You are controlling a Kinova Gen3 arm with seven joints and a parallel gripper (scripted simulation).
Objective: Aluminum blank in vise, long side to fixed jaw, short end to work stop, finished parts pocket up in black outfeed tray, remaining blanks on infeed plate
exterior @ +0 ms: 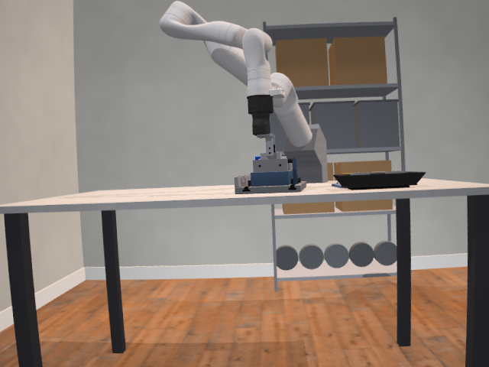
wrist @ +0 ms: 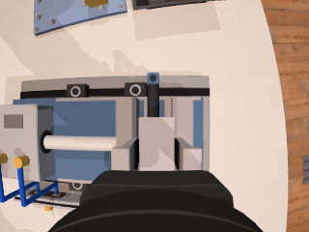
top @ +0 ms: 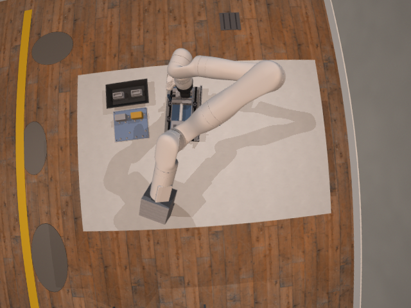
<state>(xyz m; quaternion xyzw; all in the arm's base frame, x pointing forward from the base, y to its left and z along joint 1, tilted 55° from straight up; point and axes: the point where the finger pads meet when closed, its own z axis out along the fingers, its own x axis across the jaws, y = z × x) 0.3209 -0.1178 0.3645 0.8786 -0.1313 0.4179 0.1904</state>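
My gripper is now 3 cm above the gray aluminum blank. The rest, counted from my hand: yellow brass blank 26 cm to the left, 10 cm below, 5 cm ahead; vise 8 cm below, 6 cm behind, 4 cm to the left; blue infeed plate 32 cm to the left, 12 cm below, 3 cm ahead.
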